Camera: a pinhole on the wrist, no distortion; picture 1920 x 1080 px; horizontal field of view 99.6 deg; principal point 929.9 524.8 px. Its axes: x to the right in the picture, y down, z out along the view. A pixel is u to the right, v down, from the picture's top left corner.
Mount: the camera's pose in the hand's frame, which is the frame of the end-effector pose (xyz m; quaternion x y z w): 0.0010 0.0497 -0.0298 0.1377 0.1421 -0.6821 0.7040
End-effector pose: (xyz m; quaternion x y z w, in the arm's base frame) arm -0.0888 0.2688 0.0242 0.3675 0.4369 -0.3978 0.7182
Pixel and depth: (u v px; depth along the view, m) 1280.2 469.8 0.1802
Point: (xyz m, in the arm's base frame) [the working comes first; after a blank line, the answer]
In the camera's frame: 0.0778 -0.0122 0.1802

-0.1376 0.1395 0.0507
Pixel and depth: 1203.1 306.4 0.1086
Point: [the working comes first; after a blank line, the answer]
In the camera's frame: 0.0366 -0.0292 0.1086

-0.1019 0.2150 0.0626
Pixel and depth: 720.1 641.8 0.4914
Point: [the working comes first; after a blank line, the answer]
In the camera's frame: -0.1271 0.0709 0.4914

0.0727 -0.1722 0.1166
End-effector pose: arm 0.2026 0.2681 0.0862 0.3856 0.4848 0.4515 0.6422
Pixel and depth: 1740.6 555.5 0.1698
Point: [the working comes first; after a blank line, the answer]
In the camera's frame: 0.1697 0.0064 0.1698

0.2990 0.2276 -0.0643
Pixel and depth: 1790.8 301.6 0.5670
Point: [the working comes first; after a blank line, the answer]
In the camera's frame: 0.6017 -0.1560 0.5670

0.5888 -0.0863 -0.4982
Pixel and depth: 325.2 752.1 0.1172
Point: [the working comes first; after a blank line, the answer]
In the camera's frame: -0.0874 0.0328 0.1172

0.2978 0.3181 0.1833
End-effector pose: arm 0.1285 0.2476 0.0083 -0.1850 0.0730 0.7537 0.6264
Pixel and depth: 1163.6 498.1 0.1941
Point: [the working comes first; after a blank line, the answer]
In the camera's frame: 0.0559 -0.0064 0.1941

0.1799 0.3057 0.1355
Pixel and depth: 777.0 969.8 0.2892
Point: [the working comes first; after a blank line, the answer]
In the camera's frame: -0.0545 0.1586 0.2892

0.0635 0.4854 0.1869
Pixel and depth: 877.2 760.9 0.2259
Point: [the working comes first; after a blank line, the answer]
In the camera's frame: -0.0147 0.0657 0.2259

0.1055 0.3784 0.1550
